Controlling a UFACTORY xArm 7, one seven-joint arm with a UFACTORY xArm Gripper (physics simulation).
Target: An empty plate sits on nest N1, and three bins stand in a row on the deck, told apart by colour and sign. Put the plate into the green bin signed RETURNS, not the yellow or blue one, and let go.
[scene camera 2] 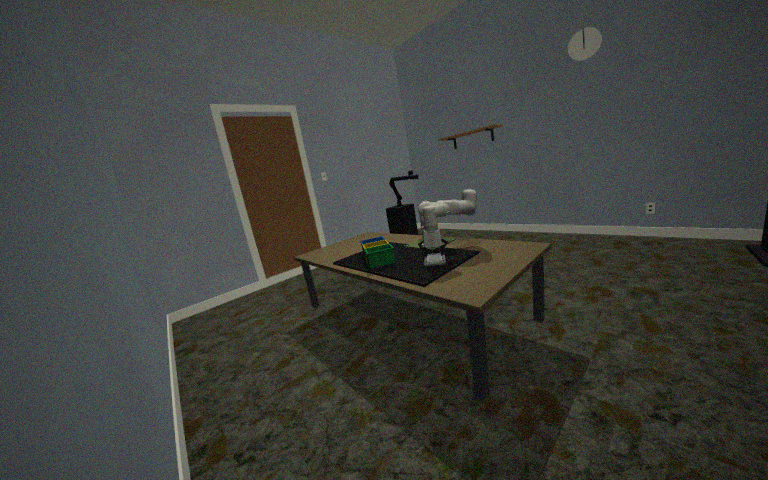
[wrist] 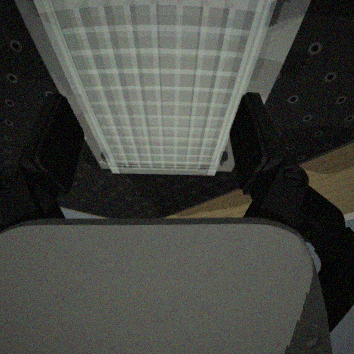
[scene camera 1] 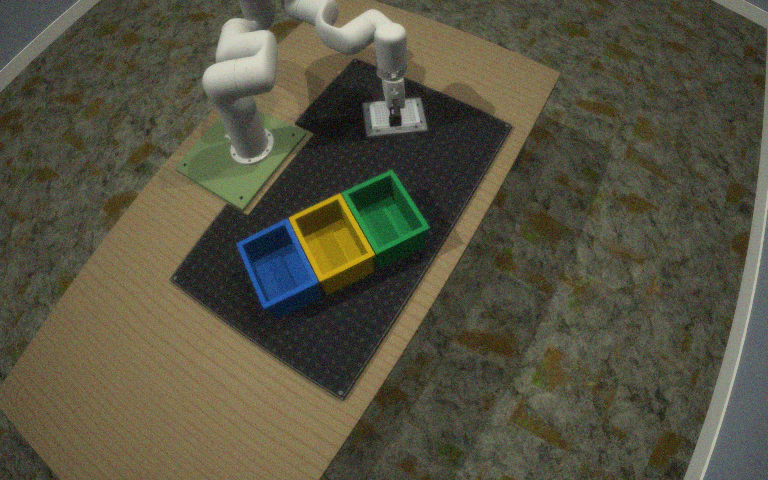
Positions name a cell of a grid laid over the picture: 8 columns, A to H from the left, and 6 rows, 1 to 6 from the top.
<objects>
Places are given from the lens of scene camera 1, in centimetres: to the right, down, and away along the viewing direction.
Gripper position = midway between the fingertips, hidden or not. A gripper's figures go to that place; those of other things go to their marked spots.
my gripper (scene camera 1: E2): 2, -34, 130
gridded plate (scene camera 1: D2): -1, -34, 130
</objects>
